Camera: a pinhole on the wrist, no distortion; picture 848 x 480 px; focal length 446.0 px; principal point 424.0 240.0 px. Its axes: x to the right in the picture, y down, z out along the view. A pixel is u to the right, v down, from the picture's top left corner.
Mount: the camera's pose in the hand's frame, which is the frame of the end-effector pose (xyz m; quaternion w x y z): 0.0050 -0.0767 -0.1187 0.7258 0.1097 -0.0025 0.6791
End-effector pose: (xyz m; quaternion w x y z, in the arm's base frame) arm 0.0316 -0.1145 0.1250 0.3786 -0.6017 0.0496 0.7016
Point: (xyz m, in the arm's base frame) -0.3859 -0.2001 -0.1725
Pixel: outside the picture
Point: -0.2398 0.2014 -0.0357
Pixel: 579 50
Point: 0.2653 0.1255 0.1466
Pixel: outside the picture
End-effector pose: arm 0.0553 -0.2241 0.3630 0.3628 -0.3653 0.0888 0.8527
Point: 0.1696 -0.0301 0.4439
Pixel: 174 301
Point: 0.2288 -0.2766 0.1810
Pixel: behind the camera
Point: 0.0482 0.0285 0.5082
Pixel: 345 250
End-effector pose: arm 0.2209 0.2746 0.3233 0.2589 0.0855 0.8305 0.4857
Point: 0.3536 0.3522 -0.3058
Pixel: 158 181
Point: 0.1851 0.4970 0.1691
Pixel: 591 95
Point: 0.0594 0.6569 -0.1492
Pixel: outside the picture
